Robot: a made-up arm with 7 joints. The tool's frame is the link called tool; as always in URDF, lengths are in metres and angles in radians. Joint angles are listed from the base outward. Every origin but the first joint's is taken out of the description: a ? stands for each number. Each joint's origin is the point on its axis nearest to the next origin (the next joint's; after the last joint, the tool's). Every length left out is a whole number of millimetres.
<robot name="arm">
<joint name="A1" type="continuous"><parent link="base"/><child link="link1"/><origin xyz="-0.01 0.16 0.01" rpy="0 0 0"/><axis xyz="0 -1 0"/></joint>
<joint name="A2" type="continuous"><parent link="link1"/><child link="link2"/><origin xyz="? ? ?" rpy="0 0 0"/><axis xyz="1 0 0"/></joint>
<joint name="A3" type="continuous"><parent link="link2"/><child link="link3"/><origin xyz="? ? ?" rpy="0 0 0"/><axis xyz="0 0 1"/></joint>
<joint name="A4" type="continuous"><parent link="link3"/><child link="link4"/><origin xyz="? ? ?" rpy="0 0 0"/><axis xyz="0 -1 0"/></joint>
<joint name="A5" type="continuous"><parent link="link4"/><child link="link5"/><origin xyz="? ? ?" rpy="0 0 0"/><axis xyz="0 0 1"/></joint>
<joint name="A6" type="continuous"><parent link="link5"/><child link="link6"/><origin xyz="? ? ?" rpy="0 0 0"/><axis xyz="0 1 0"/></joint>
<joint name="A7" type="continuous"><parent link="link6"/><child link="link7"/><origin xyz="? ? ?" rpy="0 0 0"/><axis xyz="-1 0 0"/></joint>
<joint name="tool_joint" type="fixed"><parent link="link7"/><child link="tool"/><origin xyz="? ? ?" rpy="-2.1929 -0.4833 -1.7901"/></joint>
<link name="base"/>
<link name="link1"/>
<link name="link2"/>
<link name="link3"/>
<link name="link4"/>
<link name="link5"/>
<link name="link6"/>
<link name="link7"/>
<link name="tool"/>
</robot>
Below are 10 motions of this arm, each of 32 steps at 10 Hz.
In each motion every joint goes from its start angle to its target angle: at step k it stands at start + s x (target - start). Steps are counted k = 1, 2, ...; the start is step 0. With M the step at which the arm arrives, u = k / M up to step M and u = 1 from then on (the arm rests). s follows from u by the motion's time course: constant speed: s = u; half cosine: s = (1 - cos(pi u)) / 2; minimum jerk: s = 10 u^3 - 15 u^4 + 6 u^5.
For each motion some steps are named. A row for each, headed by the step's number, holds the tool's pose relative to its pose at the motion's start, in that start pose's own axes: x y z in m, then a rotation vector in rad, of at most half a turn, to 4 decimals.
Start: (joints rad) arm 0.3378 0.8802 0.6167 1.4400 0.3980 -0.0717 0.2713
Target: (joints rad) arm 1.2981 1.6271 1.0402 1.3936 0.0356 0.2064 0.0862
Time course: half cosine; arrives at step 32
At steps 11, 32:
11: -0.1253 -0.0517 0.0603 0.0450 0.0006 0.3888
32: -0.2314 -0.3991 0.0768 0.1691 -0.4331 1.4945

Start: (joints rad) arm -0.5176 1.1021 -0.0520 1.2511 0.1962 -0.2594 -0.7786
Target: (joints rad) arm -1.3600 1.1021 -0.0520 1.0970 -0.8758 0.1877 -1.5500
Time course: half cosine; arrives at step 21
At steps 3, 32:
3: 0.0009 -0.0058 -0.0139 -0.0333 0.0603 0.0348
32: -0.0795 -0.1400 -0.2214 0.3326 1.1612 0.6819

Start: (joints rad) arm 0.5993 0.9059 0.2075 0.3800 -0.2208 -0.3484 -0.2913
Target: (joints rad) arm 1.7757 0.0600 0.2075 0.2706 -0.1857 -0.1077 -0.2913
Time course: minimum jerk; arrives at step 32
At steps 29, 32:
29: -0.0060 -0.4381 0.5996 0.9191 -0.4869 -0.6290
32: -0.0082 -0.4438 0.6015 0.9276 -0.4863 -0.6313

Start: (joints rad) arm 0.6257 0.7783 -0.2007 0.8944 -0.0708 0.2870 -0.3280
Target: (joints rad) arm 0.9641 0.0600 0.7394 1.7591 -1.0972 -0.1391 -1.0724
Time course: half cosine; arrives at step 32
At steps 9, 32:
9: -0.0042 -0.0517 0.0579 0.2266 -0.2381 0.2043
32: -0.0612 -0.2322 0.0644 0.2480 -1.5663 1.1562

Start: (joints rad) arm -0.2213 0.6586 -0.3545 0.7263 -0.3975 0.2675 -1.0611
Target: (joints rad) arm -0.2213 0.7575 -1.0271 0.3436 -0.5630 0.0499 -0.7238
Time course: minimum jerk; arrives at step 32
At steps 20, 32:
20: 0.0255 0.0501 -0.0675 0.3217 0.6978 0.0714
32: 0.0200 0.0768 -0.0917 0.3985 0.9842 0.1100

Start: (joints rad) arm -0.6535 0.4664 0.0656 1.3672 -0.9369 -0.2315 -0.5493
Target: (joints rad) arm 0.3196 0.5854 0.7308 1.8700 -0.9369 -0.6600 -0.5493
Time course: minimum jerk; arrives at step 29
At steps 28, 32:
28: -0.3962 0.0388 -0.0835 -0.1538 -0.6721 1.6170
32: -0.3963 0.0387 -0.0835 -0.1540 -0.6722 1.6177

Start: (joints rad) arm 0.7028 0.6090 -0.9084 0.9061 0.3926 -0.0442 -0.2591
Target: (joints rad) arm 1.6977 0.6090 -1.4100 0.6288 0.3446 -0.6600 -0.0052
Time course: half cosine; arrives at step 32
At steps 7, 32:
7: -0.0451 -0.0028 0.0286 0.0900 0.0491 0.0760
32: -0.3988 -0.2162 0.1812 0.5315 0.5393 0.7737

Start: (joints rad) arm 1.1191 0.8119 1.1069 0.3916 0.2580 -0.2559 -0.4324
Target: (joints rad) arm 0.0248 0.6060 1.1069 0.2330 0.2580 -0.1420 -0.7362
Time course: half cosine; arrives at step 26
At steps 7, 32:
7: -0.0694 -0.0045 -0.0548 -0.1389 0.0880 0.1537
32: -0.4605 -0.2360 -0.1583 -0.6887 0.4406 1.1029

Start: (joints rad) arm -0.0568 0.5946 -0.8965 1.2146 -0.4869 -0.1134 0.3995
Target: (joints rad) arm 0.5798 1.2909 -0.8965 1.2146 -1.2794 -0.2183 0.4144
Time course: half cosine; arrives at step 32
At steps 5, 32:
5: -0.0082 -0.0064 -0.0288 -0.0849 0.0283 0.0239
32: -0.0216 -0.2679 -0.3737 -1.4069 0.3198 -0.0252

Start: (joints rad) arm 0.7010 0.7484 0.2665 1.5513 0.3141 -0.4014 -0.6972
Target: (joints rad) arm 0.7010 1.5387 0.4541 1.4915 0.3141 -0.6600 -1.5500
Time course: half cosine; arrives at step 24
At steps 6, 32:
6: -0.0409 0.0183 0.0223 0.0748 -0.0112 0.1447
32: -0.2224 0.0628 0.2514 0.7265 -0.2643 0.6941

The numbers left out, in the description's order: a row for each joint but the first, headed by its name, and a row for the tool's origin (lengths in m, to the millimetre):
A2: -0.04 0 -0.02
A3: 0 -0.02 -0.35
A4: -0.02 -0.01 0
A5: 0.01 0 -0.28
A6: -0.02 0 0
A7: -0.03 0 -0.01
tool: 0 0.02 0.02

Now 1 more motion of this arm.
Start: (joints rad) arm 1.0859 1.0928 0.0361 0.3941 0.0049 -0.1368 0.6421
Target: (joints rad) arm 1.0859 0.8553 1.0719 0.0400 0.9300 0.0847 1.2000
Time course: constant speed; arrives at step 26
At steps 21, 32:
21: 0.1185 0.1315 0.0761 1.4443 -0.7281 -0.3854
32: 0.1425 0.1488 0.1167 1.8274 -0.8698 -0.3536

